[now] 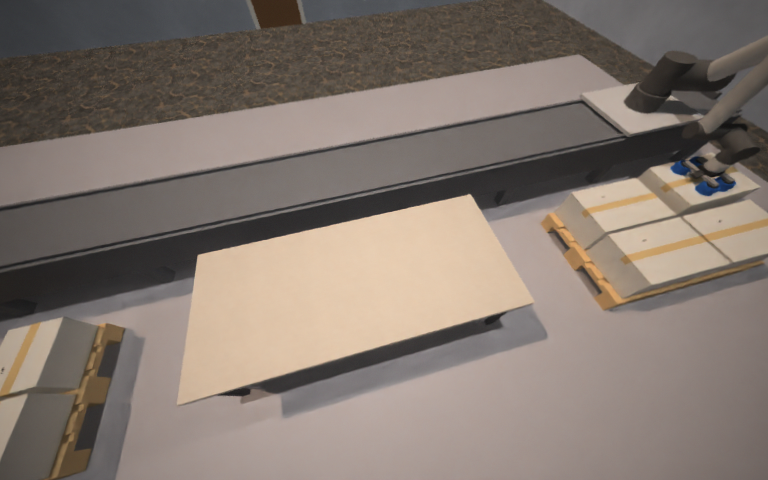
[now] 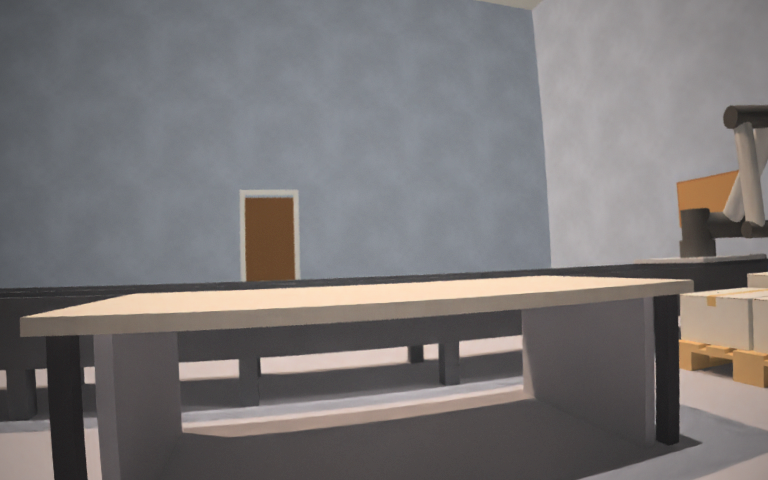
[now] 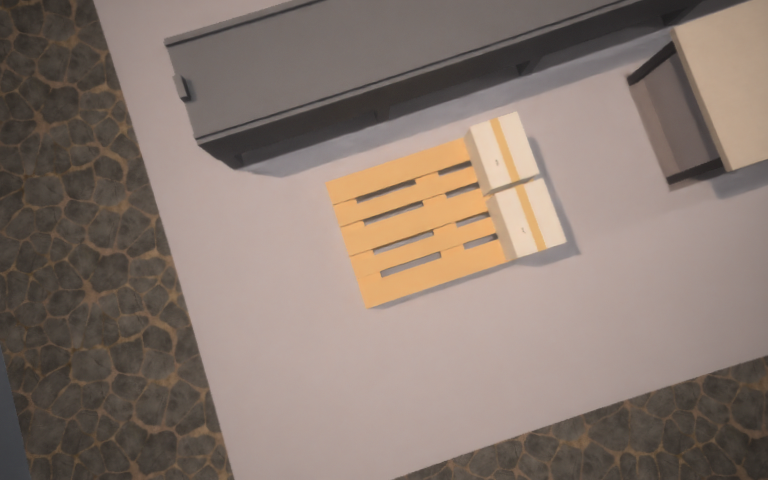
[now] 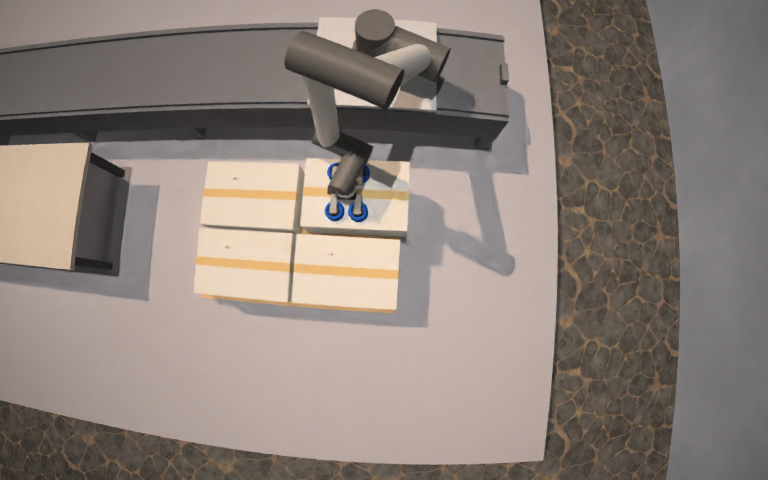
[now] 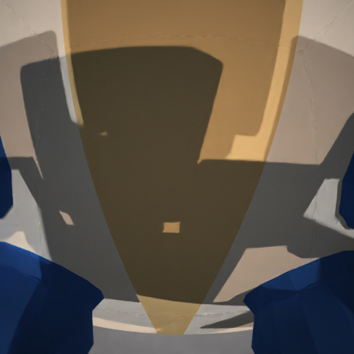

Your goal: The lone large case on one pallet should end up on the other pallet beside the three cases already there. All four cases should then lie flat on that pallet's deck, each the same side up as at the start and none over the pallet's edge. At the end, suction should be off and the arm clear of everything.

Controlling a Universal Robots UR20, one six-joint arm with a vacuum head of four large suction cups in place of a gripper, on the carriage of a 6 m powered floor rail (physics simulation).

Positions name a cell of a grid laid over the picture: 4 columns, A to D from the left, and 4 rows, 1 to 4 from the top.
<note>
In view: the suction head (image 5: D4), a pallet (image 1: D3) and a pallet (image 3: C2).
</note>
